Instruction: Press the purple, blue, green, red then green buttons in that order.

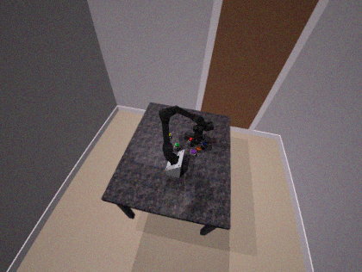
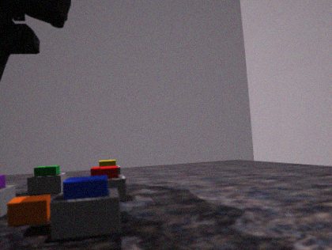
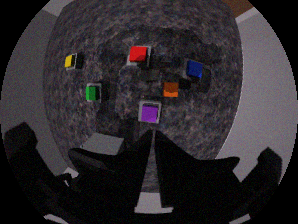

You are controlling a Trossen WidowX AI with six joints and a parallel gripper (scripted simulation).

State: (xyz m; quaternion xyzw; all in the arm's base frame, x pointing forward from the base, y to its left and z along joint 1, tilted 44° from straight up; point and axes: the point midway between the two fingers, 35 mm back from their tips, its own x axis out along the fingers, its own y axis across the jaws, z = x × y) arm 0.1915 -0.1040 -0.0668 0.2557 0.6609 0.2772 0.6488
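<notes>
The blue button lies 110 mm ahead of my gripper tip, 80 mm to the right of it and 90 mm below it. The rest, counted from my gripper tip: purple button: 10 mm behind, 10 mm to the left, 90 mm below; red button: 110 mm ahead, 50 mm to the left, 90 mm below; orange block: 50 mm ahead, 30 mm to the right, 120 mm below.
</notes>
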